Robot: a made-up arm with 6 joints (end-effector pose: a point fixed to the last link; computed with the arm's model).
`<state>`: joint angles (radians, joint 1 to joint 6).
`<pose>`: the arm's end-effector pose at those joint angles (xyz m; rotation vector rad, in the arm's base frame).
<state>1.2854 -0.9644 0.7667 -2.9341 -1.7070 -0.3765</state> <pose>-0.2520 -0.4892 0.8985 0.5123 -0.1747 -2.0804</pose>
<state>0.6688 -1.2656 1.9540 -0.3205 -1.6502 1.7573</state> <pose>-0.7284 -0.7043 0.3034 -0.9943 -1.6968 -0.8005</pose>
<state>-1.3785 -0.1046 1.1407 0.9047 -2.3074 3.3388</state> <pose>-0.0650 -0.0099 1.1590 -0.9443 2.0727 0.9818</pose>
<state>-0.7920 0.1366 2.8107 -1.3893 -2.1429 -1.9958</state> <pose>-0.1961 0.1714 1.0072 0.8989 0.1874 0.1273</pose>
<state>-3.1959 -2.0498 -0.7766 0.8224 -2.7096 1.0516</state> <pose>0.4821 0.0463 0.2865 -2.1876 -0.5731 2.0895</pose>
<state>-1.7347 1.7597 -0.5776 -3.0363 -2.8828 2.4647</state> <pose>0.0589 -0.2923 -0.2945 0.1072 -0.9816 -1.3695</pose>
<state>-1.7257 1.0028 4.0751 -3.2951 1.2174 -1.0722</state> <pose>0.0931 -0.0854 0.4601 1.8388 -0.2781 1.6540</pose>
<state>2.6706 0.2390 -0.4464 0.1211 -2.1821 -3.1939</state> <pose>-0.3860 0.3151 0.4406 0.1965 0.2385 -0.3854</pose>
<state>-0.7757 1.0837 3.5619 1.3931 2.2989 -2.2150</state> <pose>0.0741 -0.0991 0.5898 -2.0527 0.0805 0.7098</pose>
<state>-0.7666 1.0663 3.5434 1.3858 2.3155 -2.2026</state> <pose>0.0711 -0.0957 0.5996 -2.0733 0.0857 0.7236</pose>
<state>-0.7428 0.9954 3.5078 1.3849 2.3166 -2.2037</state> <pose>0.0526 -0.0750 0.6215 -2.1091 0.0572 0.7139</pose>
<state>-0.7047 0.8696 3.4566 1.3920 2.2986 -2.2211</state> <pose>0.0128 -0.0357 0.6507 -2.1554 -0.0109 0.6760</pose>
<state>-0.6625 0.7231 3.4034 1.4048 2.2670 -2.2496</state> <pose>-0.0422 0.0106 0.6729 -2.1966 -0.1040 0.6225</pose>
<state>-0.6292 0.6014 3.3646 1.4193 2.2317 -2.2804</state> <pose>-0.0936 0.0483 0.6811 -2.2191 -0.1938 0.5727</pose>
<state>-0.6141 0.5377 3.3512 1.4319 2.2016 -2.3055</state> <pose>-0.1221 0.0680 0.6791 -2.2196 -0.2531 0.5405</pose>
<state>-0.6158 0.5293 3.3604 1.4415 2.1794 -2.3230</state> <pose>-0.1255 0.0720 0.6737 -2.2046 -0.2777 0.5255</pose>
